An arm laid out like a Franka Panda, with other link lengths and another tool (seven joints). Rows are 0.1 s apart.
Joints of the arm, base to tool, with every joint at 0 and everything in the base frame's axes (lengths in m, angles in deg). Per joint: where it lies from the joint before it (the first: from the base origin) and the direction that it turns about. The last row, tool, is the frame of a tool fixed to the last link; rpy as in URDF.
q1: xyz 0 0 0.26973 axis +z
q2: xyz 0 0 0 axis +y
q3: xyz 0 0 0.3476 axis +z
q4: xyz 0.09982 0 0 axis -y
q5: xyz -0.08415 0 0.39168 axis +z
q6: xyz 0 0 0 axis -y
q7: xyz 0.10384 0 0 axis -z
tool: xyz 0.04 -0.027 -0.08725 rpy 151.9 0 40.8
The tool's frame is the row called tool.
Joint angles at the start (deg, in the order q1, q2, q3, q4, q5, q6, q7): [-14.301, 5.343, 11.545, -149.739, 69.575, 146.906, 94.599]
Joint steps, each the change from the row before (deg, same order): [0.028, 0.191, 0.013, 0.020, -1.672, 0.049, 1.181]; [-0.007, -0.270, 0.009, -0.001, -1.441, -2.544, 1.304]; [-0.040, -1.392, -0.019, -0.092, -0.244, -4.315, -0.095]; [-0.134, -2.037, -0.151, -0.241, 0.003, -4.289, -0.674]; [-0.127, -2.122, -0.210, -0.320, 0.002, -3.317, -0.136]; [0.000, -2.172, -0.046, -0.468, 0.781, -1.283, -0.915]
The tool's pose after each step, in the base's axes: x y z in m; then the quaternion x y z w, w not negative. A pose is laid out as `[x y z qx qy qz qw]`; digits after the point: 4 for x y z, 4 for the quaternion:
[0.3925 -0.0436 0.1711 -0.5258 0.7573 0.3749 0.0971]
[0.3923 -0.0389 0.1726 -0.5281 0.7469 0.3932 0.0924]
[0.3913 -0.0321 0.1800 -0.5375 0.7267 0.4164 0.0987]
[0.3894 -0.0272 0.1910 -0.5499 0.7053 0.4339 0.1091]
[0.3872 -0.0239 0.2028 -0.5577 0.6902 0.4454 0.1188]
[0.3851 -0.0223 0.2141 -0.5672 0.6824 0.4419 0.1316]

